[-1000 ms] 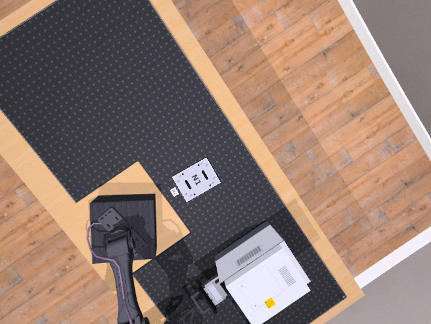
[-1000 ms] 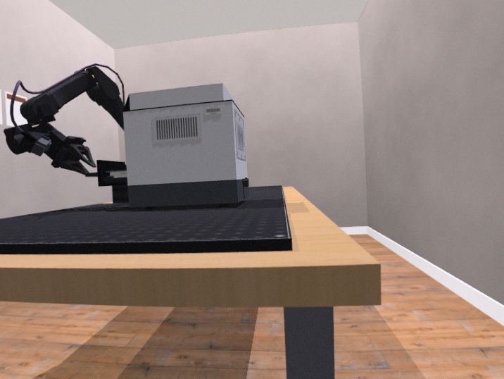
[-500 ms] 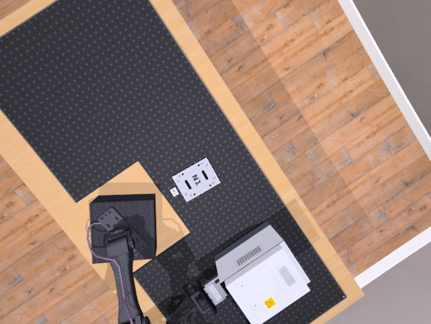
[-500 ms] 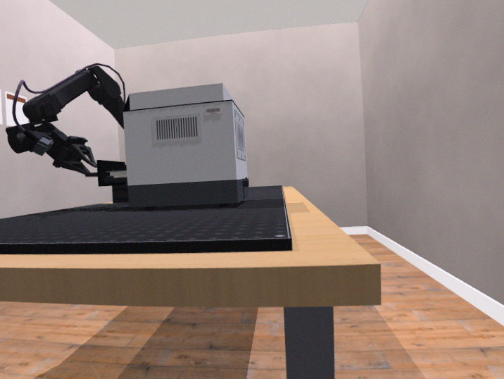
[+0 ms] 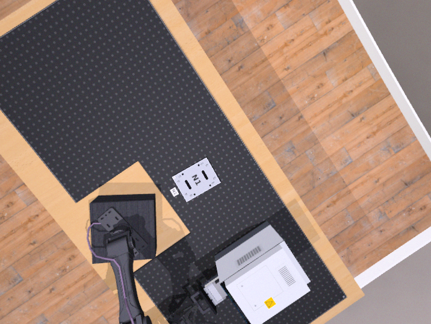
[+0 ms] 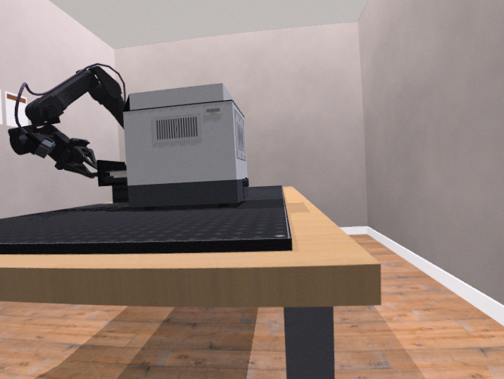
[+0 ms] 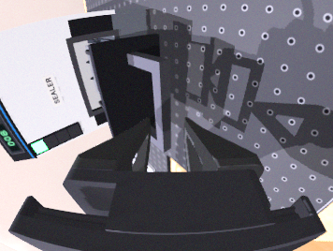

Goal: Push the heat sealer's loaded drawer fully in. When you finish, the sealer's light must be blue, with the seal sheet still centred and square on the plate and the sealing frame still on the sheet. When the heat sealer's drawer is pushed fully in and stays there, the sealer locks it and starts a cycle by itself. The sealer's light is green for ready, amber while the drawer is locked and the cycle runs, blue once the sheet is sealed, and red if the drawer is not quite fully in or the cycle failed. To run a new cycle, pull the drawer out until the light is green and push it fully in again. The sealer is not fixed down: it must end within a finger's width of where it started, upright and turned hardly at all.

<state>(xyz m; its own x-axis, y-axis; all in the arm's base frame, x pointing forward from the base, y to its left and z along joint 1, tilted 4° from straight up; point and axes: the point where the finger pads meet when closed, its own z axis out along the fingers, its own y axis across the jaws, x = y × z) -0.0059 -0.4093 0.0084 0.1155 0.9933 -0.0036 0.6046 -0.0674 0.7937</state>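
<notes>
The sealer drawer is 130 mm ahead of my hand, 20 mm to the right of it and 20 mm below it. Round my hand: tag: 380 mm to the left, 230 mm ahead, 110 mm below.
</notes>
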